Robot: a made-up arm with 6 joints.
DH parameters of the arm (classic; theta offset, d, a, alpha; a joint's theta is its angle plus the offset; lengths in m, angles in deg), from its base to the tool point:
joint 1: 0 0.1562 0 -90
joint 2: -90 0 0.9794 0
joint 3: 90 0.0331 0 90
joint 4: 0 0.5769 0 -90
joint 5: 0 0 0 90
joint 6: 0 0.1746 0 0
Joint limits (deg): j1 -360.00..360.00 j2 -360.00..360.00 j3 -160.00..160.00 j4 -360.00..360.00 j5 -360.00..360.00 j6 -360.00..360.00
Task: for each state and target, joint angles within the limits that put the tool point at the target. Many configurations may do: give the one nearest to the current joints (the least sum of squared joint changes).
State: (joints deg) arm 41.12 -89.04 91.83 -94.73 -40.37 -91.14
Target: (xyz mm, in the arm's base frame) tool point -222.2 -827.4 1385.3
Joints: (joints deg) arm 82.29 -59.64 59.12 -91.44 -25.85 -91.14
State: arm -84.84 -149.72 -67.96 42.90 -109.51 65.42
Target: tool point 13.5 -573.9 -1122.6
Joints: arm -79.49 -183.66 -43.45 45.49 -90.76 65.42
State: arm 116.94 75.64 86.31 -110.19 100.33 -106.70
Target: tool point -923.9 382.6 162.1
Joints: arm 164.79 58.85 108.87 -105.31 108.35 -106.70
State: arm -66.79 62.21 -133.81 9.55 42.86 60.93
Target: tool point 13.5 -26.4 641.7
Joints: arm -73.03 48.26 -160.00 -14.85 38.56 60.93
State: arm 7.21 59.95 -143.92 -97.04 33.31 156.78
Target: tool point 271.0 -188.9 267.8
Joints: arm -23.10 100.60 -160.00 -126.47 45.73 156.78
